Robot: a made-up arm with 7 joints. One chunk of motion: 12 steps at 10 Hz.
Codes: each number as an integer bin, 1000 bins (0 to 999) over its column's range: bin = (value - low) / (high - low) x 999, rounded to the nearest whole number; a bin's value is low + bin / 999 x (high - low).
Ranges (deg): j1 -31..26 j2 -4..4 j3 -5..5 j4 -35..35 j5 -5..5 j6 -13..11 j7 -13..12
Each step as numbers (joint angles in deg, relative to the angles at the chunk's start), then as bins.
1 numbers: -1.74 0.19 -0.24 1.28 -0.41 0.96 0.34
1 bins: 513 523 476 518 459 581 533
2 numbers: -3.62 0.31 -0.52 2.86 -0.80 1.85 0.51
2 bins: 480 538 448 540 420 618 540
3 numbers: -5.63 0.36 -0.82 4.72 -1.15 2.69 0.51
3 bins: 445 544 418 567 385 653 540
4 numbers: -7.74 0.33 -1.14 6.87 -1.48 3.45 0.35
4 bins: 408 541 386 598 352 685 533
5 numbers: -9.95 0.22 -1.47 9.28 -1.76 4.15 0.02
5 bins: 369 527 353 632 324 714 520
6 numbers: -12.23 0.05 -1.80 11.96 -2.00 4.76 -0.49
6 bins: 329 506 320 670 300 739 500
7 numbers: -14.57 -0.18 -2.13 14.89 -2.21 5.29 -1.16
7 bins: 288 477 287 712 279 761 473
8 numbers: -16.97 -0.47 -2.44 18.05 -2.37 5.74 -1.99
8 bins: 246 441 256 757 263 780 440
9 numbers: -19.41 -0.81 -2.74 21.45 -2.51 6.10 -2.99
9 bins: 203 398 226 806 249 795 400
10 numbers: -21.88 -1.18 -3.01 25.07 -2.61 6.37 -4.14
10 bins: 160 352 199 857 239 806 354
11 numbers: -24.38 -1.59 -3.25 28.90 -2.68 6.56 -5.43
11 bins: 116 301 175 912 232 814 302
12 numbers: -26.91 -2.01 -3.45 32.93 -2.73 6.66 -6.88
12 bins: 72 249 155 969 227 818 245
